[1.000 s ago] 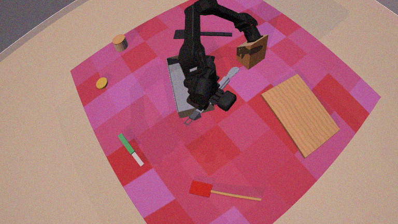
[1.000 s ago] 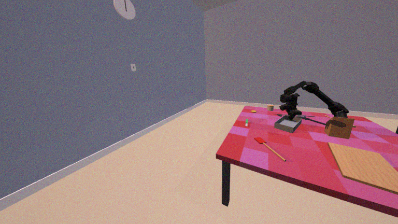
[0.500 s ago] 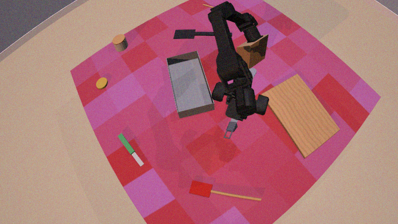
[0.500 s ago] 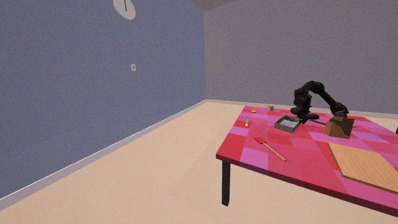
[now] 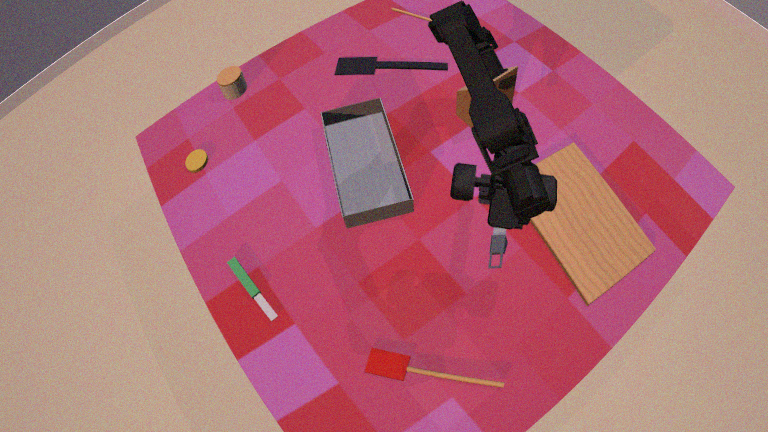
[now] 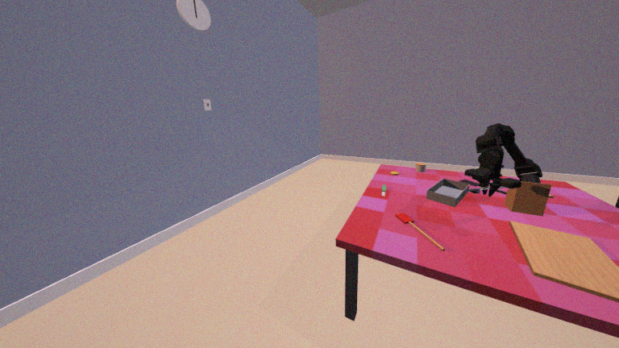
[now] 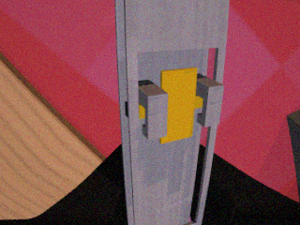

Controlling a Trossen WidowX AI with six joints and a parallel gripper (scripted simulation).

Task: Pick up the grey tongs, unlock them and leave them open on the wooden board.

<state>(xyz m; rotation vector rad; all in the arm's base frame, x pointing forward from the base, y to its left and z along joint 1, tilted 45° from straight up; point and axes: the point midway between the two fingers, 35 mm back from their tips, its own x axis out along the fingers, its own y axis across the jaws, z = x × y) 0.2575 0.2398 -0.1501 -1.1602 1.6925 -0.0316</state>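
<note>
The yellow lock piece lies 40 mm above my gripper tip, 30 mm ahead of it and 20 mm to the left of it. Also, from my gripper tip: wooden board: 220 mm behind, 160 mm below, 100 mm to the left; then red spatula: 280 mm ahead, 160 mm below, 130 mm to the left; then grey roasting tin: 340 mm to the right, 140 mm below, 80 mm ahead.
</note>
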